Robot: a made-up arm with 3 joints.
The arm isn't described. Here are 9 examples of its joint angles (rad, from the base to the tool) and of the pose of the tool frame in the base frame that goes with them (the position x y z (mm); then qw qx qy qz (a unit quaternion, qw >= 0)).
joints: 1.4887 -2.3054 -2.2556
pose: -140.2 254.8 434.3 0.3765 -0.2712 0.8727 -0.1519
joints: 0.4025 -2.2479 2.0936
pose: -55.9 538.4 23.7 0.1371 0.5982 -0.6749 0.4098
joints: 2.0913 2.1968 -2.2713
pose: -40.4 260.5 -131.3 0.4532 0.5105 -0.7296 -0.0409
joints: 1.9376 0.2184 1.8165
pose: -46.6 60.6 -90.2 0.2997 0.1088 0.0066 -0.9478
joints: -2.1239 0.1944 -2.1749
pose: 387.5 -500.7 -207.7 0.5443 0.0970 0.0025 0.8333
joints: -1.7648 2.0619 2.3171
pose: 118.4 -248.9 255.3 0.4945 0.3886 0.7647 0.1401
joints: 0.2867 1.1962 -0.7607
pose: -257.8 155.3 -357.5 0.8033 -0.4876 -0.2816 -0.1940
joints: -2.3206 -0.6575 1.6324
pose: 143.9 -152.0 -228.7 0.8910 -0.1274 -0.2967 -0.3193
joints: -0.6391 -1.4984 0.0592
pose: 22.1 550.9 154.9 0.7017 0.6400 -0.2330 -0.2093
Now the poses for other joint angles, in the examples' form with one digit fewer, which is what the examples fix.
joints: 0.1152 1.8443 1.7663
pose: 41 146 296 0.356 -0.540 0.586 0.488
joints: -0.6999 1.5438 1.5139
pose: 26 71 248 0.658 -0.312 0.624 0.284
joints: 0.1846 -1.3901 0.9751
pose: -260 378 -124 0.642 0.591 -0.247 0.421
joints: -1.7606 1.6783 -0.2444
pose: 109 279 -153 0.360 -0.540 0.512 -0.563
